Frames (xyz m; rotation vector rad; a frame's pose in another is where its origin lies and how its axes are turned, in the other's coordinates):
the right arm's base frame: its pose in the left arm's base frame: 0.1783 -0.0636 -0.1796 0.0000 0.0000 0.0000
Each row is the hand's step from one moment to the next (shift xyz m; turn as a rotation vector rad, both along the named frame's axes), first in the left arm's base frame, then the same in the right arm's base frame.
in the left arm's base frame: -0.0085 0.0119 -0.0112 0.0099 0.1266 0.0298
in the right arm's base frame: -0.0085 0.0119 -0.0112 0.0099 0.1266 0.0298
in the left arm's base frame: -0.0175 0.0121 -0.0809 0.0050 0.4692 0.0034
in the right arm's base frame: -0.0175 0.0121 -0.0809 0.0050 0.4692 0.0034
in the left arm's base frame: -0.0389 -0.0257 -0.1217 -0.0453 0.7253 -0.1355
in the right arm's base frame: -0.0389 -0.0257 -0.1217 -0.0453 0.7253 -0.1355
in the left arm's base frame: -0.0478 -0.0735 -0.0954 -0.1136 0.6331 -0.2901
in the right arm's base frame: -0.0478 -0.0735 -0.0954 -0.1136 0.6331 -0.2901
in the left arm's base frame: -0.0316 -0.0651 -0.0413 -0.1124 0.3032 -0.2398
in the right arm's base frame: -0.0316 -0.0651 -0.0413 -0.1124 0.3032 -0.2398
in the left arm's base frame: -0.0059 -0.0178 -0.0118 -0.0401 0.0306 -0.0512
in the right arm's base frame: -0.0059 -0.0178 -0.0118 -0.0401 0.0306 -0.0512
